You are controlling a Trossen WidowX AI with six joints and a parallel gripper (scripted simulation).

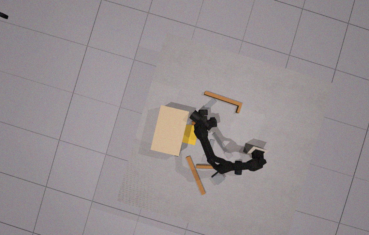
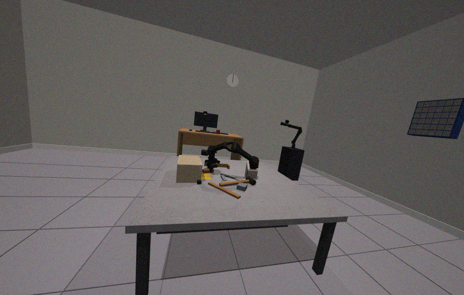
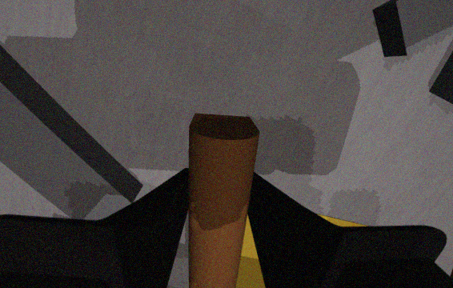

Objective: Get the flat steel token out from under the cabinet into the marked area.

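Now: gripper tip 12 cm to the left of the grey bar. The rest, counted from my gripper tip: grey l-shaped bracket 20 cm to the left, 11 cm behind; wooden stick 38 cm to the left, 6 cm behind; grey steel token 24 cm ahead, 12 cm to the left.
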